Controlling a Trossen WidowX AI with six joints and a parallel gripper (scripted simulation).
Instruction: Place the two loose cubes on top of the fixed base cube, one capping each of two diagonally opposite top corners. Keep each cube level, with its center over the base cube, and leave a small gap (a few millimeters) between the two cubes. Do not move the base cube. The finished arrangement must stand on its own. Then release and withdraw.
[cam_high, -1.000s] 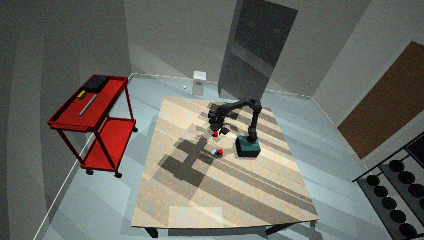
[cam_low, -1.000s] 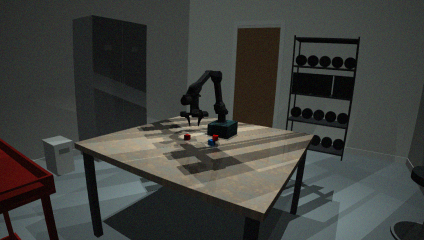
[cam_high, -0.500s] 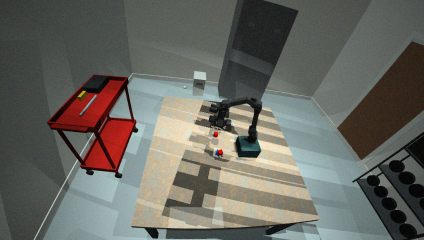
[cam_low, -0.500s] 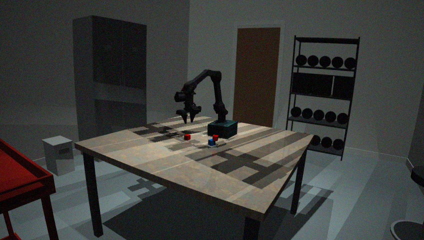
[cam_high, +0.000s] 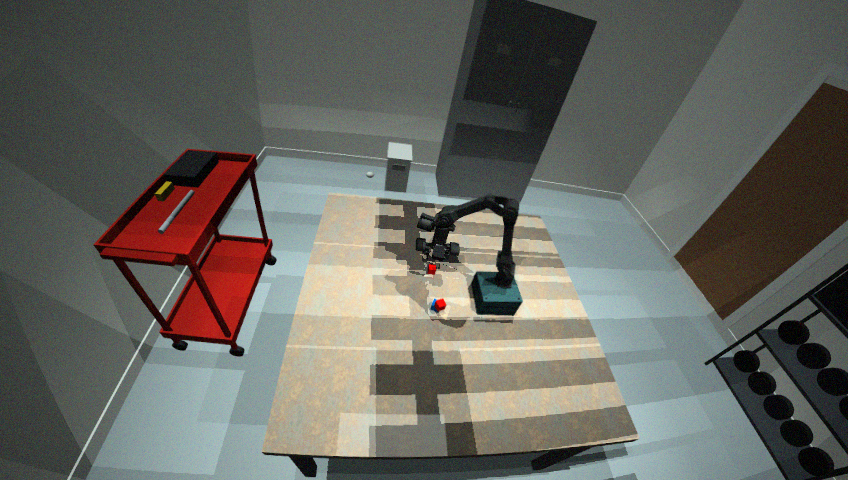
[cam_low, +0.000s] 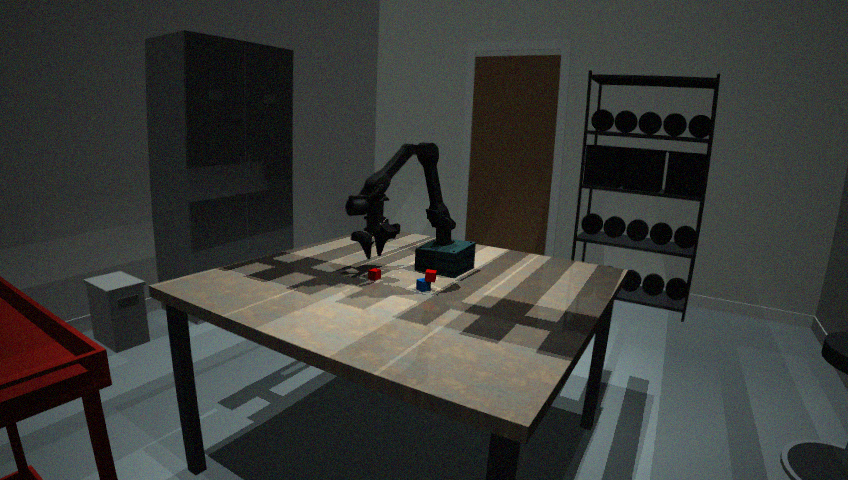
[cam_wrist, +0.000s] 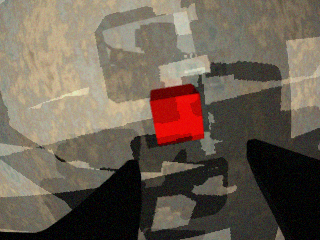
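The red cube is 6 cm below my gripper tip. From my gripper tip the other things lie so: blue cube 20 cm to the left, 6 cm below, 1 cm behind.
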